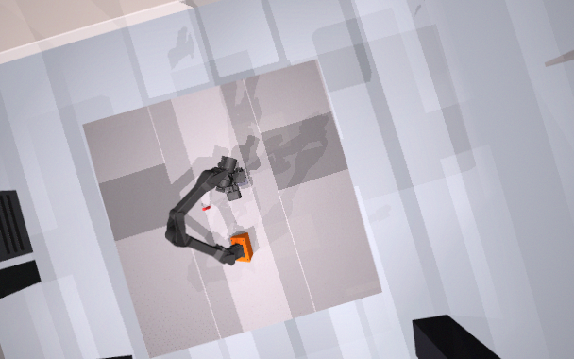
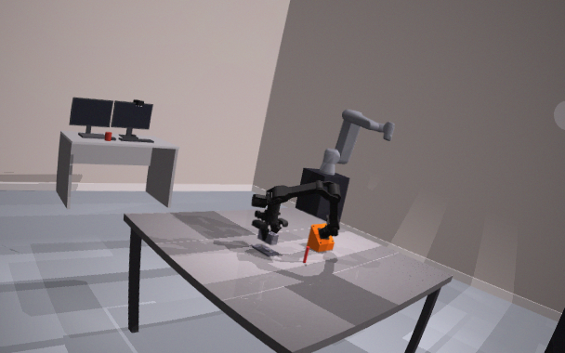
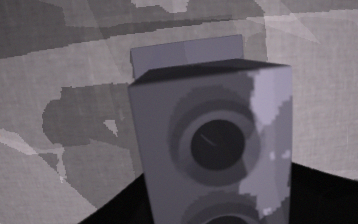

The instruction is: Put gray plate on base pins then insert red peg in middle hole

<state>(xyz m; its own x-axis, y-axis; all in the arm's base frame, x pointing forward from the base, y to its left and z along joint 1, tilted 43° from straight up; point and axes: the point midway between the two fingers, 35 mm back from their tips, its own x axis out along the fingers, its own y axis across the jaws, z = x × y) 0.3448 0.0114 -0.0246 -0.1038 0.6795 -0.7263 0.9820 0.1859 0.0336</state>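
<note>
Now: gripper tip 5 cm above the gray base. The rest, counted from my gripper tip: red peg: 12 cm behind, 16 cm to the left, 2 cm below; gray plate: 3 cm above.
</note>
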